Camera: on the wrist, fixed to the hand. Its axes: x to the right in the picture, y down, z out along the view.
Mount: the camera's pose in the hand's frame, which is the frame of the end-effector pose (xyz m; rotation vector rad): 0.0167 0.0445 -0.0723 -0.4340 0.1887 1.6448
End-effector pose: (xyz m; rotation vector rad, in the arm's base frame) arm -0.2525 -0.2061 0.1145 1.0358 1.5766 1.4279
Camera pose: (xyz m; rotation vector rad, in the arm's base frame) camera -0.3220 -0.2163 0.1651 -1.7260 -0.1013 -2.3013
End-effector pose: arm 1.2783 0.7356 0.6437 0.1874 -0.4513 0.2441
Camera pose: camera 1.3101 0.7980 0.5929 -0.6905 -0.3650 1.7362
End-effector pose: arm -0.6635 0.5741 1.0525 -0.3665 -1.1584 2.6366
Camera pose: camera -0.6612 0.5996 0.9698 1.0986 0.7791 -1.3894
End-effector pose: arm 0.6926 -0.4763 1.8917 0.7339 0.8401 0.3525
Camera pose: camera 0.6469 -0.4035 1.8819 0.8405 0.1137 2.0162
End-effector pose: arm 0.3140 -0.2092 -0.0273 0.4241 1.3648 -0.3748
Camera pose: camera 0.2770 -0.1348 -0.0515 1.0475 0.8409 1.3007
